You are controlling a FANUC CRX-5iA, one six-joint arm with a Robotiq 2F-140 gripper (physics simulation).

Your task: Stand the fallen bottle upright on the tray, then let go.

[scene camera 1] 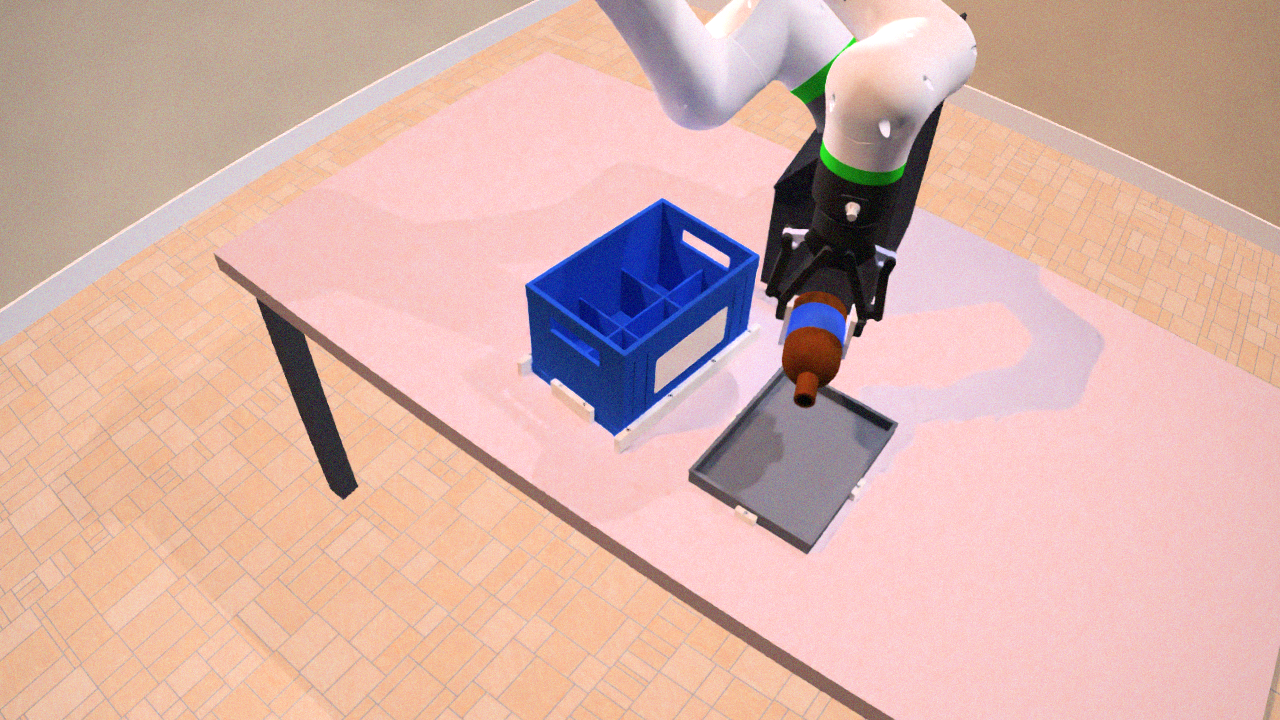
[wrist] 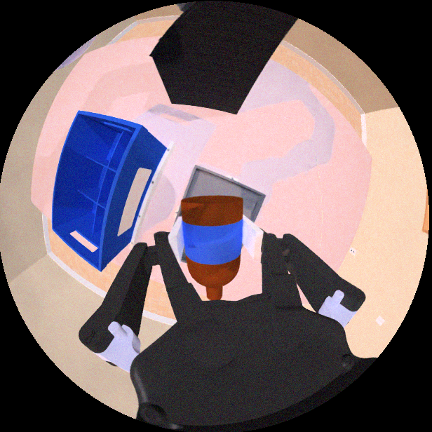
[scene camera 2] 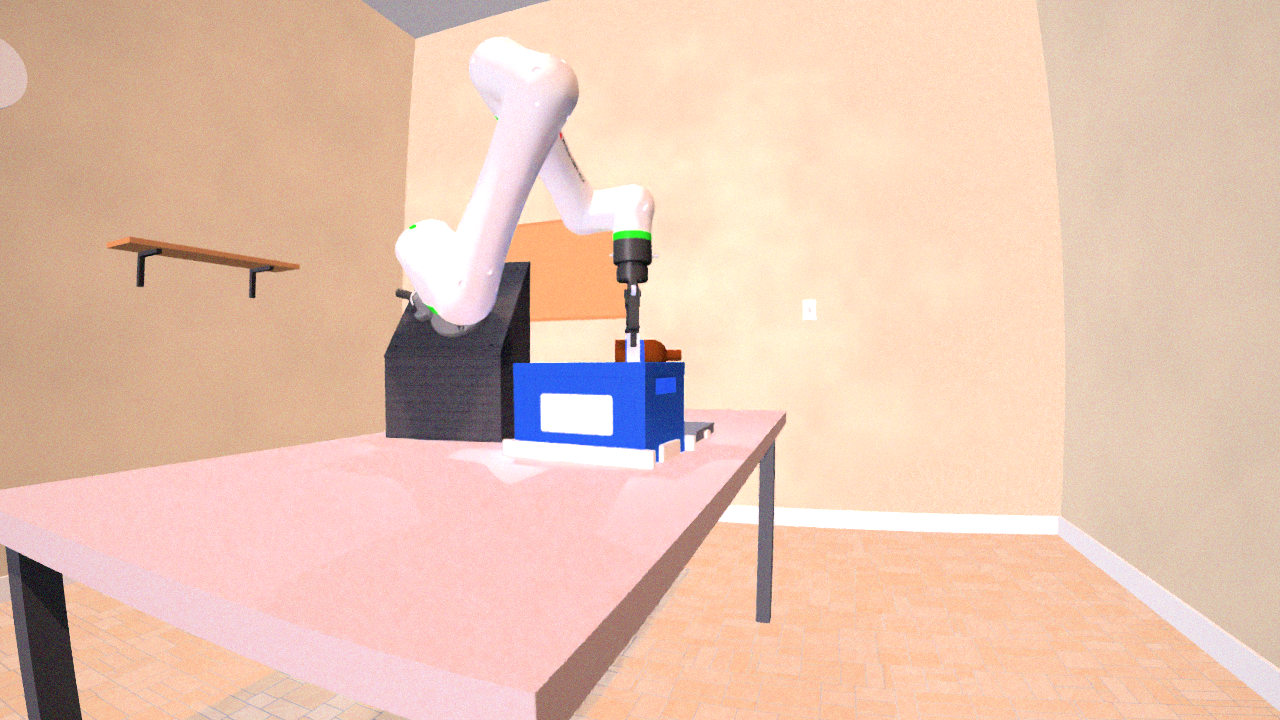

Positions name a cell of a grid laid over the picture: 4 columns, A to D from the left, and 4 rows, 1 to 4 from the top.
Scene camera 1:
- my gripper: C2
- brown bottle: C2
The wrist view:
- my gripper: B3
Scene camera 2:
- my gripper: B3
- brown bottle: C2
